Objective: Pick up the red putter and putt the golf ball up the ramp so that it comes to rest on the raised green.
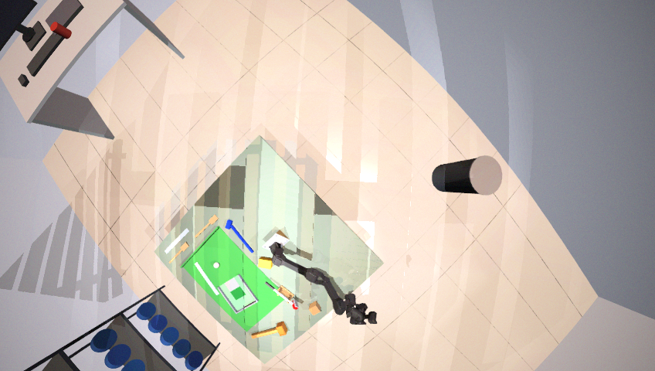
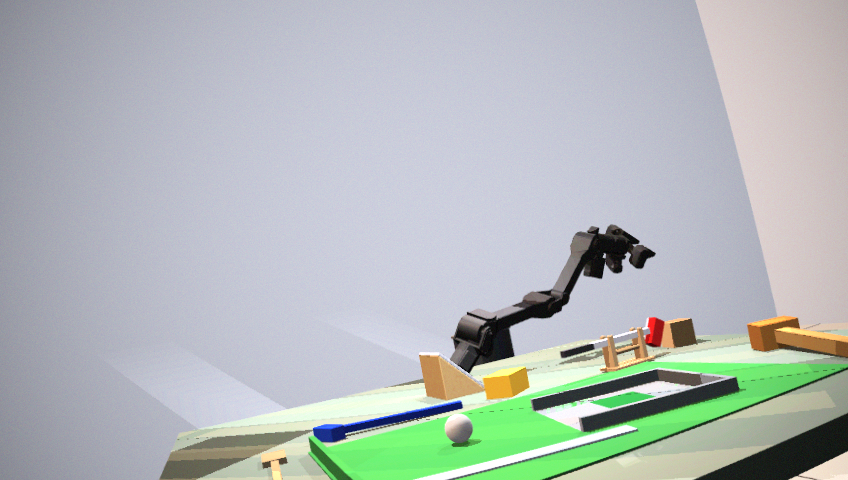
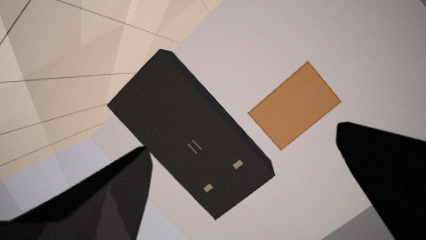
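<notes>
My gripper tip is 96 cm to the left of the blue putter, 37 cm short of it and 24 cm above it. From my gripper tip the other things lie so: wooden rack (42 cm to the right, 40 cm ahead, 22 cm below); then tan block (30 cm ahead, 23 cm below, 20 cm to the right); then yellow block (69 cm to the right, 34 cm ahead, 24 cm below).
</notes>
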